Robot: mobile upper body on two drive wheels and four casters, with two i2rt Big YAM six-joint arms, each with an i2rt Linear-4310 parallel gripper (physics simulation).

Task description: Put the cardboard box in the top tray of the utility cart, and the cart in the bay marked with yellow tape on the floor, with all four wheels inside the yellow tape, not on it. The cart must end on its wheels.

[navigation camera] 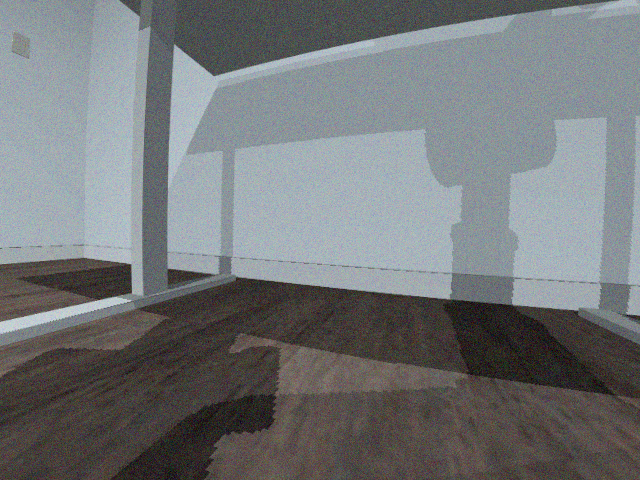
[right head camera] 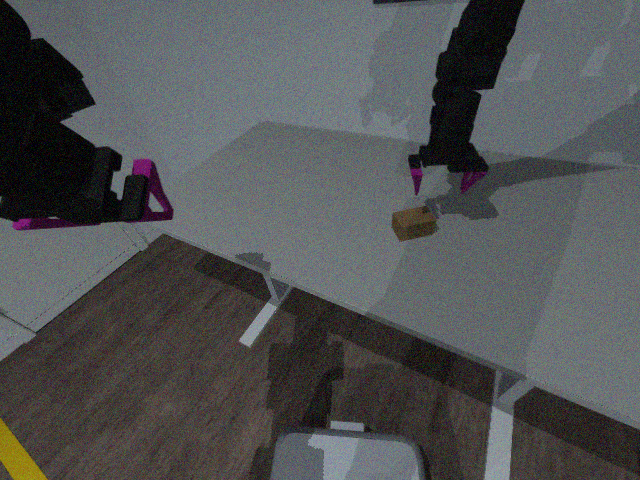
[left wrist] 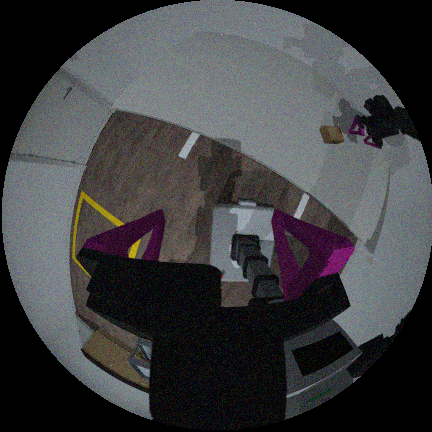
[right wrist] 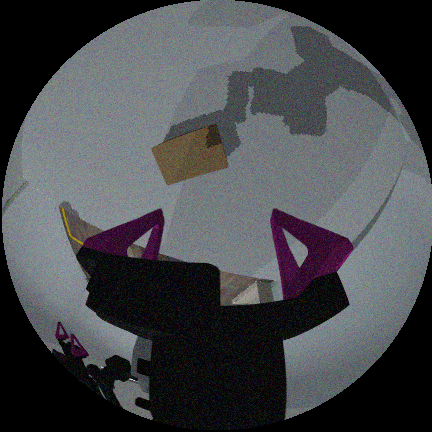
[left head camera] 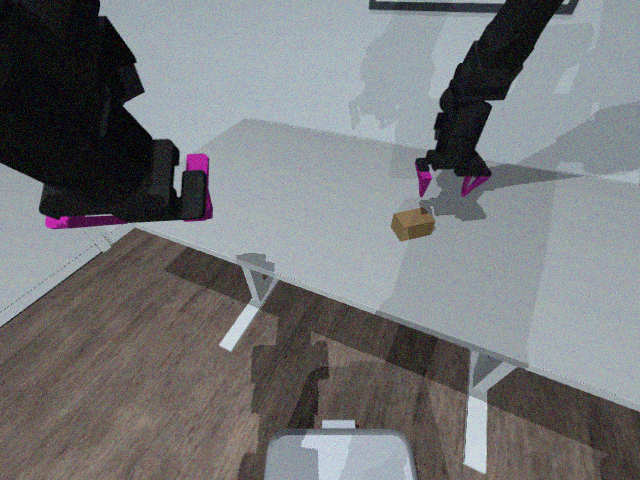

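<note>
The brown cardboard box [left head camera: 413,224] [right head camera: 413,224] [left wrist: 331,135] [right wrist: 190,156] lies on the white table [left head camera: 310,206] [right head camera: 310,206] [left wrist: 225,90] [right wrist: 100,120]. My right gripper [left head camera: 443,195] [right head camera: 440,192] [right wrist: 216,214] is open, above the table close behind and right of the box in the head views, apart from it. My left gripper [left head camera: 128,219] [left wrist: 217,215] is open and empty, high at the left, far from the box. Yellow tape [right head camera: 21,454] [left wrist: 102,209] [right wrist: 66,223] marks the floor, partly hidden in the left wrist view. I cannot make out the utility cart.
White table legs [left head camera: 475,434] [navigation camera: 149,165] with floor feet stand under the table. My grey base [left head camera: 341,454] [right head camera: 351,454] is in front of its edge. A brown wooden surface [left wrist: 107,352] with a grey-white object [left wrist: 141,357] shows at lower left.
</note>
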